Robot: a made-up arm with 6 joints.
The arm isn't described. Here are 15 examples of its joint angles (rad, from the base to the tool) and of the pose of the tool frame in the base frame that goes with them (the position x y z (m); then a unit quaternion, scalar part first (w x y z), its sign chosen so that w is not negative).
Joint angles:
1: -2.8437 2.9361 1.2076 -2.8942 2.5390 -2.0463
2: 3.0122 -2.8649 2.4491 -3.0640 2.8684 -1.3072
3: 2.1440 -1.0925 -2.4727 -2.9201 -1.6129 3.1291
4: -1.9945 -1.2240 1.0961 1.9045 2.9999 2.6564
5: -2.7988 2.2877 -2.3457 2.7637 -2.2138 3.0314
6: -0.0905 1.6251 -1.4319 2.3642 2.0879 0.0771
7: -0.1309 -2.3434 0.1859 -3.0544 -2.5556 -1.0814
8: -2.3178 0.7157 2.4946 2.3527 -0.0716 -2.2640
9: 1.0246 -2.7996 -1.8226 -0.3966 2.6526 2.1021
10: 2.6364 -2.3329 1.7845 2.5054 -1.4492 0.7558
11: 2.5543 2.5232 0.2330 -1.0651 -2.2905 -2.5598
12: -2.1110 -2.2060 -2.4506 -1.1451 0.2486 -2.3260
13: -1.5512 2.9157 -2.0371 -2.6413 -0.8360 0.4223
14: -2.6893 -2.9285 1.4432 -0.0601 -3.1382 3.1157
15: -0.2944 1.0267 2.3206 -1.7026 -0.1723 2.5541
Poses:
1: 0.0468 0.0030 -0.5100 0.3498 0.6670 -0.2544 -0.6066
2: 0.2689 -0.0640 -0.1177 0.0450 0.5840 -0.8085 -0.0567
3: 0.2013 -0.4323 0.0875 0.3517 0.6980 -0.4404 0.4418
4: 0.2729 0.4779 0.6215 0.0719 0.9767 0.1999 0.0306
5: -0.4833 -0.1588 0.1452 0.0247 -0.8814 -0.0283 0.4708
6: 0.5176 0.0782 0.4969 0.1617 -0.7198 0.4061 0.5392
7: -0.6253 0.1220 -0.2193 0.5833 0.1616 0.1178 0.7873
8: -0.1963 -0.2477 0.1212 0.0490 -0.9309 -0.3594 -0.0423
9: 0.0174 0.0372 -0.3768 0.1692 0.4995 0.6530 -0.5435
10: 0.4578 -0.1873 0.2375 0.8696 -0.4562 -0.1790 -0.0611
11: -0.4622 0.1491 -0.4455 0.8394 0.1357 -0.3282 0.4114
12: -0.0384 -0.0600 -0.1440 0.6336 0.4152 -0.6367 0.1443
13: 0.0968 -0.5431 -0.0863 0.1301 0.3995 -0.6140 0.6681
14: 0.3088 0.1144 -0.2920 0.6551 0.1532 -0.7217 0.1627
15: 0.3600 -0.0487 0.0034 0.1325 -0.5440 -0.8270 -0.0504
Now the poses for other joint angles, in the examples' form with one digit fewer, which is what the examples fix.
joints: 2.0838 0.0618 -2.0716 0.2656 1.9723 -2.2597
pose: 0.087 -0.295 0.761 0.982 0.084 -0.089 -0.141
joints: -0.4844 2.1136 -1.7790 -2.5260 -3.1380 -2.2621
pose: 0.491 -0.222 0.143 0.164 -0.361 -0.918 -0.019
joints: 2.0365 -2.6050 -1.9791 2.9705 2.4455 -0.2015
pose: -0.034 -0.040 -0.182 0.762 0.226 0.294 -0.531
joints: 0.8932 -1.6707 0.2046 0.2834 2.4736 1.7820
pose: -0.533 -0.570 0.285 0.254 0.088 0.487 0.831
